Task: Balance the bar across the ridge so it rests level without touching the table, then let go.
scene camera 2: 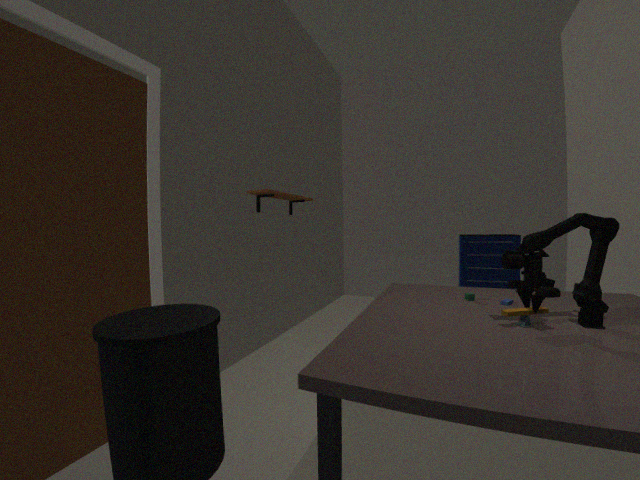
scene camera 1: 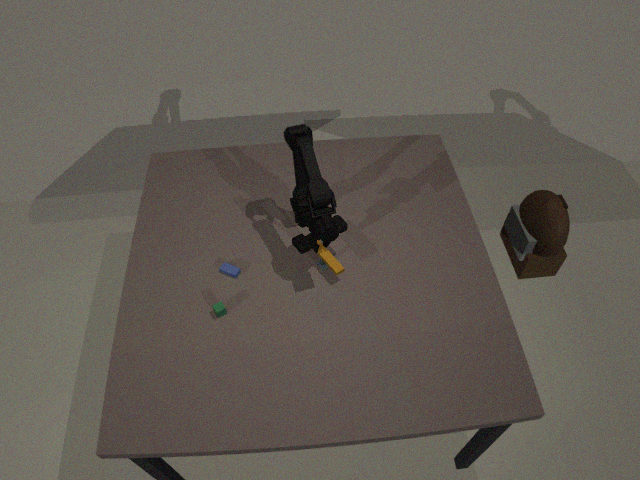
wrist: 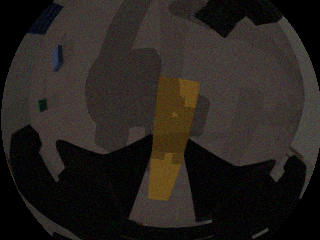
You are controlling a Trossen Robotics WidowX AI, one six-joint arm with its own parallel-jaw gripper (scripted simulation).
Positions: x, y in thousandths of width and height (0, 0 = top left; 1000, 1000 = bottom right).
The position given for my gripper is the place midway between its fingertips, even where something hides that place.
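Note:
You'd find my gripper (scene camera 2: 830, 649) here, and I can see that same gripper (scene camera 1: 501, 520) from another camera, plus the gripper (wrist: 530, 585) from the wrist. There's a yellow bar (wrist: 552, 415) too.

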